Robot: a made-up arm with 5 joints.
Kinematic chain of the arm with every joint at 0, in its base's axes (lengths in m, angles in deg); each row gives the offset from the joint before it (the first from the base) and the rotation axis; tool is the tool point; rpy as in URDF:
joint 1: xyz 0.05 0 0.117 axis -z
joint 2: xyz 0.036 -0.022 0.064 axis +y
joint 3: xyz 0.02 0 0.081 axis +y
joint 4: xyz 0.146 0 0.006 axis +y
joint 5: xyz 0.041 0.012 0 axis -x
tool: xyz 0 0 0 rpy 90 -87.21 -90
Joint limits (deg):
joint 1: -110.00..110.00
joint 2: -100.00..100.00
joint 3: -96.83..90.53
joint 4: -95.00..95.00
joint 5: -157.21..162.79
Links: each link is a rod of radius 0.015 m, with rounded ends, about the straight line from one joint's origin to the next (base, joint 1, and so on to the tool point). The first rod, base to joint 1, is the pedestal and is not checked.
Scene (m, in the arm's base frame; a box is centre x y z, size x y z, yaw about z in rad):
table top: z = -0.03
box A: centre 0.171 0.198 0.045 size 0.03 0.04 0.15 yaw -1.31
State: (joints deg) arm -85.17 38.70 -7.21 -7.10 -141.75
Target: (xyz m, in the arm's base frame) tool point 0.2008 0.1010 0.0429
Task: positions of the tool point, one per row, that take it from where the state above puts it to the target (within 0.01 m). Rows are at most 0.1 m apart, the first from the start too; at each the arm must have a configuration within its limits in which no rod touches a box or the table.
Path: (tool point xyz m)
1: 0.1375 0.2527 0.1659
2: 0.1872 0.2261 0.1881
3: 0.2278 0.1878 0.2098
4: 0.2563 0.1411 0.2307
5: 0.2710 0.0899 0.2505
6: 0.2740 0.1060 0.1929
7: 0.2615 0.1142 0.1360
8: 0.2359 0.1127 0.0846
9: 0.2008 0.1010 0.0429

